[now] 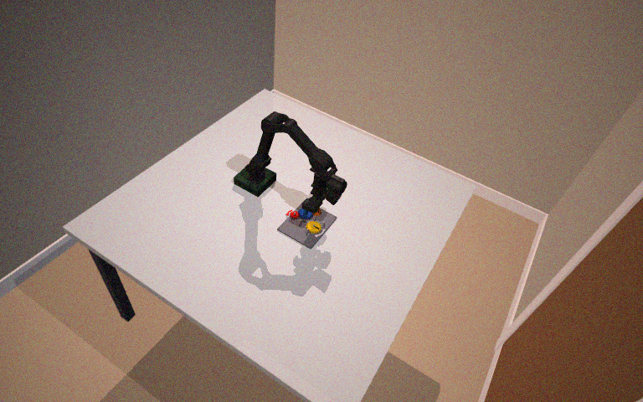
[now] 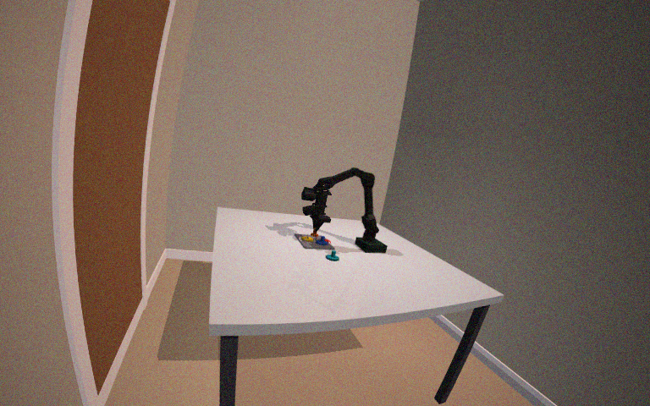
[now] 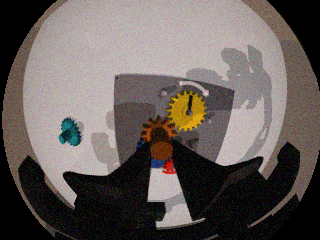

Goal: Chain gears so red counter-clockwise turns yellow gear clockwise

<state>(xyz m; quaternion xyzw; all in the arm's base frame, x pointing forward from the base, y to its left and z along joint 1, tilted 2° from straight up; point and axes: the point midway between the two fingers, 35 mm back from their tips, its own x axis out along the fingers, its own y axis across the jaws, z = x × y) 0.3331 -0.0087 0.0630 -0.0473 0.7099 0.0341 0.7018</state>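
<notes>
Now: the blue gear 5 cm behind my gripper tip and 5 cm below it. Also, from my gripper tip: orange gear 1 cm below; red gear 8 cm behind, 4 cm to the right, 6 cm below; yellow gear 2 cm ahead, 4 cm to the right, 6 cm below.
</notes>
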